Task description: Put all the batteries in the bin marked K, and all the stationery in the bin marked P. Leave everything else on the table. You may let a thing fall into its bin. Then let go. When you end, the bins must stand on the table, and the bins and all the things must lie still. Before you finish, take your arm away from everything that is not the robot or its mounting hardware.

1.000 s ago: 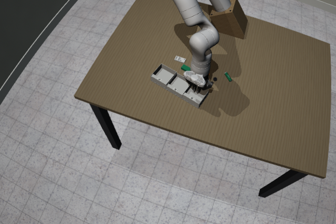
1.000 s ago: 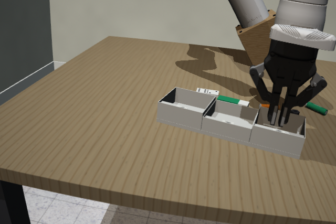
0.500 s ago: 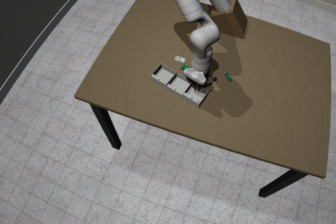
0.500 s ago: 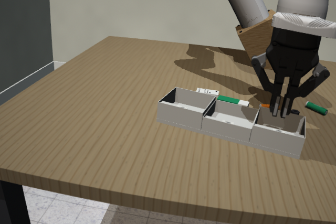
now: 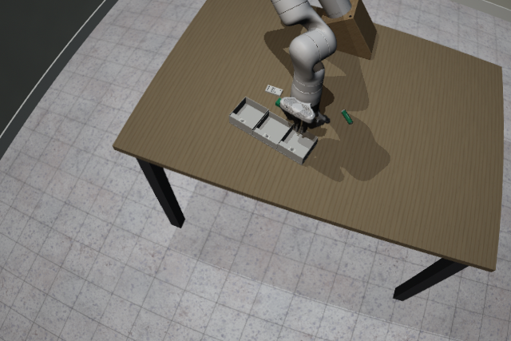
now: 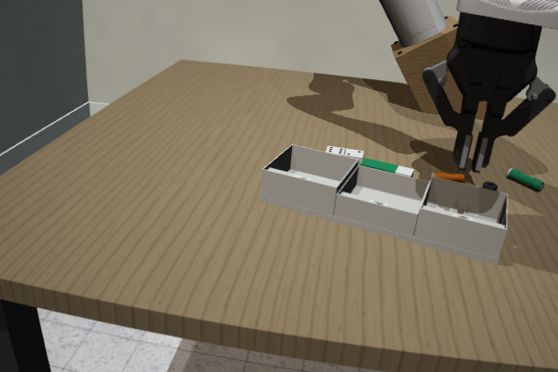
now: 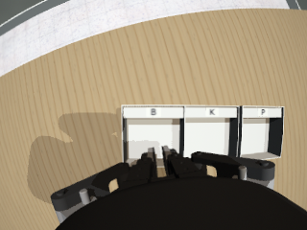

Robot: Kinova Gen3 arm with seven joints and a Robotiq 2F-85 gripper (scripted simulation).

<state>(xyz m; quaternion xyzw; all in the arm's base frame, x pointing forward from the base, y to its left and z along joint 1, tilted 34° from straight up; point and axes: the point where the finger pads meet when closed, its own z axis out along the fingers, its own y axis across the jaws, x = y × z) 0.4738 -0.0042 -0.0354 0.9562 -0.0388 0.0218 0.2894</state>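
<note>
My gripper is now 10 cm past the eraser, 7 cm to the left of it and 8 cm above it. The rest, counted from my hand: three joined grey bins 8 cm to the right, 7 cm below; then black nut 10 cm behind, 6 cm to the left, 8 cm below; then orange battery 12 cm behind, 8 cm below.
</note>
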